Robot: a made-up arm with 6 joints.
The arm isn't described. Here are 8 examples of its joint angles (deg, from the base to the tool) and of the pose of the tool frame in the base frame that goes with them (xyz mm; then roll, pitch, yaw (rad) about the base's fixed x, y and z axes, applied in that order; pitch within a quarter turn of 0, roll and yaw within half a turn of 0).
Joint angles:
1: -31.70 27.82 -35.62 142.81 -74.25 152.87
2: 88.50 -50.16 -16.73 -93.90 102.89 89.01
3: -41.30 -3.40 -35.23 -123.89 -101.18 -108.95
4: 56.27 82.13 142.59 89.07 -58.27 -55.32
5: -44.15 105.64 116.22 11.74 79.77 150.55
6: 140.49 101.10 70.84 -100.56 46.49 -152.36
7: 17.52 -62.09 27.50 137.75 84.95 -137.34
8: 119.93 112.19 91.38 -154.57 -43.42 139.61
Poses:
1: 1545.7 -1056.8 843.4 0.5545 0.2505 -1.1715
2: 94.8 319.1 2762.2 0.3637 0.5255 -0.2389
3: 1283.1 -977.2 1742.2 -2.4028 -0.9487 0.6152
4: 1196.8 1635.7 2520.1 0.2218 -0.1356 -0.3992
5: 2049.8 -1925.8 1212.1 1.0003 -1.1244 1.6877
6: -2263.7 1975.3 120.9 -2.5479 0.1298 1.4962
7: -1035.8 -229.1 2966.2 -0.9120 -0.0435 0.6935
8: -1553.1 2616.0 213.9 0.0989 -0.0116 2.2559
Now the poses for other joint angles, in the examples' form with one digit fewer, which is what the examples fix.
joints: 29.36 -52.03 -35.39 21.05 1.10 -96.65
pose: 584 382 2429 1.092 -0.012 0.711
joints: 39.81 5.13 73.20 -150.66 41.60 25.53
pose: 585 459 3679 2.092 -0.528 0.717
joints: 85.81 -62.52 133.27 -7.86 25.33 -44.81
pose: -202 -2247 732 -2.423 0.369 -1.649
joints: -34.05 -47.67 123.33 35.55 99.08 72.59
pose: -1736 1279 1606 -0.231 1.259 0.496
